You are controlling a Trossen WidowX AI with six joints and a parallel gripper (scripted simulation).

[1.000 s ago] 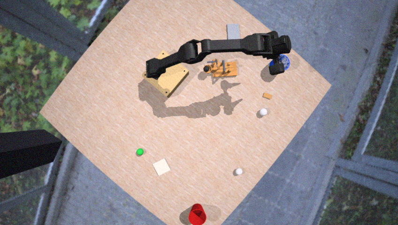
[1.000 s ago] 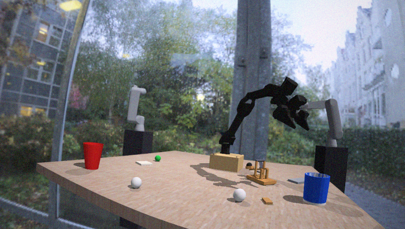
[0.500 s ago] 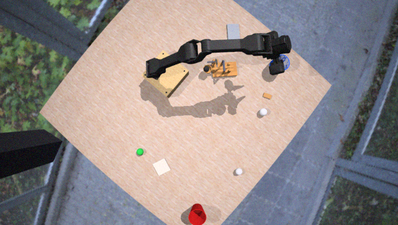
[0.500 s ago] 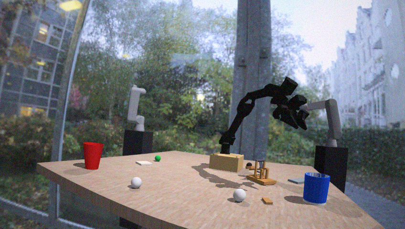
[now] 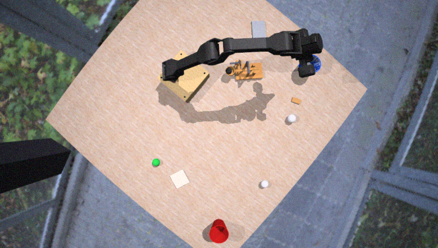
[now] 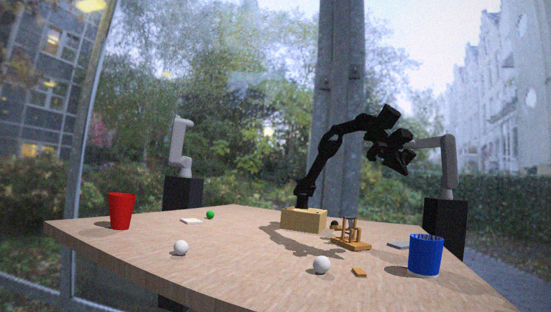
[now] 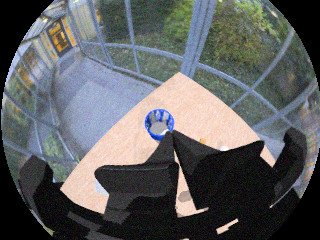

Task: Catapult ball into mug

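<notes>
Now: the black ball 29 cm behind my gripper tip, 18 cm to the right of it and 21 cm below it. Also, from my gripper tip: small orange block (10 cm ahead, 13 cm to the right, 26 cm below); grey block (25 cm behind, 10 cm to the left, 26 cm below); blue mug (6 cm ahead, 5 cm to the left, 24 cm below).
</notes>
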